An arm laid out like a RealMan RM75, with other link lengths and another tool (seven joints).
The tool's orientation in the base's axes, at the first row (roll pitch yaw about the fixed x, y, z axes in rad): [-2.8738 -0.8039 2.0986]
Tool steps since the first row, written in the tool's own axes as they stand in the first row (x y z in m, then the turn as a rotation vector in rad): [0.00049 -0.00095 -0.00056 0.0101 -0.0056 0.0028]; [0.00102 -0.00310 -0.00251 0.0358 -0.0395 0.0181]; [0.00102 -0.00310 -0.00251 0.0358 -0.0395 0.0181]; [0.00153 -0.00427 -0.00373 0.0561 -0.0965 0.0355]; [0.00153 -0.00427 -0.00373 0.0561 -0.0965 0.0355]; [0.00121 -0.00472 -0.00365 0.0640 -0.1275 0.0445]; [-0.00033 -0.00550 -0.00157 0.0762 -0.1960 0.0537]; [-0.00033 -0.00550 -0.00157 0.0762 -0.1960 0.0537]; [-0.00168 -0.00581 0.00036 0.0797 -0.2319 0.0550]
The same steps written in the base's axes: [-0.00055 -0.00059 0.00090 -0.0093 0.0037 0.0064]; [-0.00119 -0.00258 0.00298 -0.0521 0.0042 0.0209]; [-0.00119 -0.00258 0.00298 -0.0521 0.0042 0.0209]; [-0.00153 -0.00360 0.00438 -0.1113 -0.0126 0.0344]; [-0.00153 -0.00360 0.00438 -0.1113 -0.0126 0.0344]; [-0.00179 -0.00405 0.00418 -0.1421 -0.0238 0.0397]; [-0.00303 -0.00451 0.00182 -0.2022 -0.0567 0.0549]; [-0.00303 -0.00451 0.00182 -0.2022 -0.0567 0.0549]; [-0.00390 -0.00462 -0.00038 -0.2306 -0.0774 0.0632]
